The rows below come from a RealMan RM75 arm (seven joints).
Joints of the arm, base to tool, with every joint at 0 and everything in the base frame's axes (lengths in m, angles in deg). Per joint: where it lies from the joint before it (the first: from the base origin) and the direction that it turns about. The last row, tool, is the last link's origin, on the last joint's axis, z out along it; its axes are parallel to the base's.
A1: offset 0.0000 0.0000 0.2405 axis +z
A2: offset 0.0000 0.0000 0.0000 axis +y
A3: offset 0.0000 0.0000 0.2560 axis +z
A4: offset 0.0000 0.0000 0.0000 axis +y
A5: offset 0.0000 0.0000 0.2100 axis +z
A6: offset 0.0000 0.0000 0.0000 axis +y
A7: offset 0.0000 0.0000 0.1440 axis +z
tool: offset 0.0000 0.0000 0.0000
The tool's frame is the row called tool.
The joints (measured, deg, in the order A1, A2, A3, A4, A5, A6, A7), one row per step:
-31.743, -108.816, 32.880, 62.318, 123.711, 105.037, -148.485
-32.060, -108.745, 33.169, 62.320, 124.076, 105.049, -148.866
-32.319, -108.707, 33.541, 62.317, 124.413, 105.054, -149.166
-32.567, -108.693, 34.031, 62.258, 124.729, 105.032, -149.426
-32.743, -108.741, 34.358, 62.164, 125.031, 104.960, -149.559
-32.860, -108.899, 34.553, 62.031, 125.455, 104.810, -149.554
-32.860, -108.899, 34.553, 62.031, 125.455, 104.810, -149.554
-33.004, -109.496, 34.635, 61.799, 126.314, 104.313, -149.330
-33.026, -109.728, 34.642, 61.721, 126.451, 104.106, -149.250
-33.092, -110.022, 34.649, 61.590, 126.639, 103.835, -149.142
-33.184, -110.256, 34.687, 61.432, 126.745, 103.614, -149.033
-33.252, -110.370, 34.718, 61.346, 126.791, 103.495, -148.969
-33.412, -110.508, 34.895, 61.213, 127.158, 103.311, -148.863
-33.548, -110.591, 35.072, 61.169, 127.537, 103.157, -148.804
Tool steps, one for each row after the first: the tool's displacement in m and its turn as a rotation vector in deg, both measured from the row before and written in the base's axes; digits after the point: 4 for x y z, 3 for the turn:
0.0013, 0.0012, -0.0005, -0.383, 0.338, 0.134
0.0011, 0.0010, -0.0009, -0.436, 0.364, 0.082
0.0012, 0.0009, -0.0015, -0.534, 0.379, 0.043
0.0006, 0.0007, -0.0016, -0.384, 0.274, 0.072
-0.0002, 0.0004, -0.0021, -0.304, 0.255, 0.148
0.0000, 0.0000, 0.0000, 0.000, 0.000, 0.000
-0.0009, 0.0006, -0.0051, -0.286, 0.271, 0.310
-0.0001, 0.0002, -0.0018, -0.014, -0.054, 0.060
0.0000, 0.0004, -0.0023, -0.032, -0.071, 0.058
0.0003, 0.0005, -0.0021, -0.064, -0.095, -0.019
0.0003, 0.0004, -0.0011, -0.033, -0.043, -0.043
0.0002, 0.0006, -0.0018, -0.223, 0.273, -0.023
0.0001, 0.0006, -0.0012, -0.175, 0.359, -0.006

